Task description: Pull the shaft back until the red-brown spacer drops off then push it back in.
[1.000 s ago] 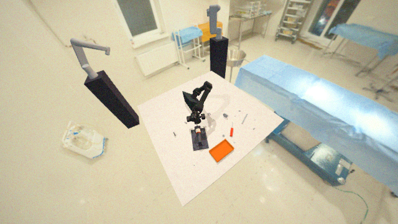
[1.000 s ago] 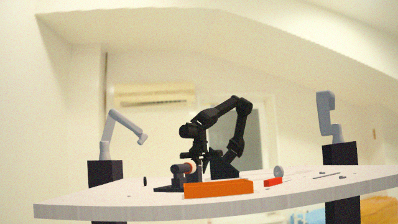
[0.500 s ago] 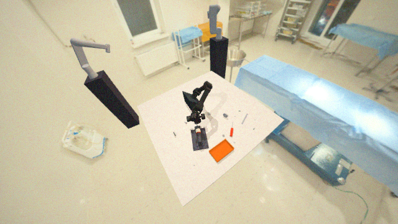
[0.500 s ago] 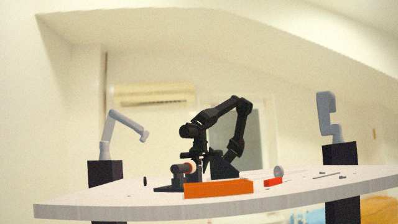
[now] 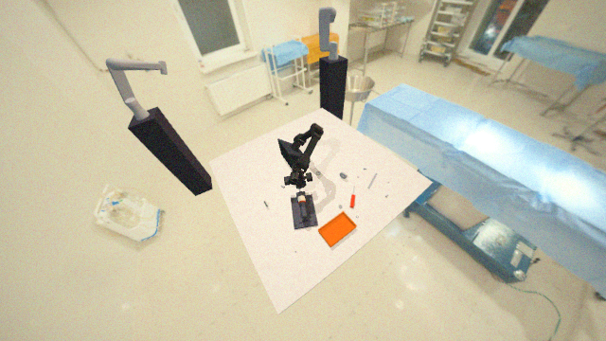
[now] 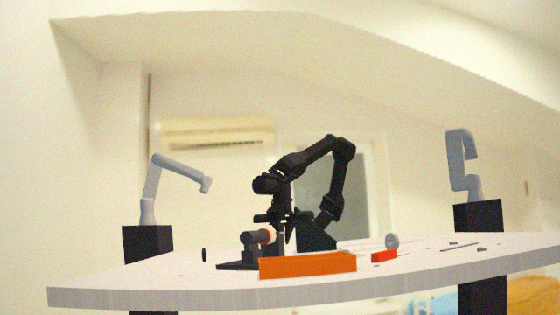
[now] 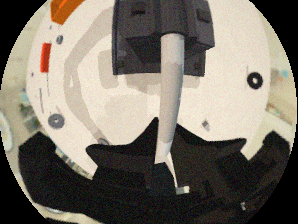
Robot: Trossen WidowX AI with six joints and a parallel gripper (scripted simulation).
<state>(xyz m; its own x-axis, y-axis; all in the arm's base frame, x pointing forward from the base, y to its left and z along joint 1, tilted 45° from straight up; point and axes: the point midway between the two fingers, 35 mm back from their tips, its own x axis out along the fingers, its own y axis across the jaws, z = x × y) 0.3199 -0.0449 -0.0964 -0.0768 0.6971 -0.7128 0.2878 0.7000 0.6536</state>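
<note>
My gripper tip is 80 mm short of the grey shaft, 30 mm below it and 20 mm to the left of it. Also, from my gripper tip: round grey disc 330 mm to the left, 60 mm ahead, 20 mm below; then red-brown spacer 150 mm ahead, 40 mm to the right, 30 mm above; then small black ring 260 mm to the right, 20 mm below, 10 mm ahead.
</note>
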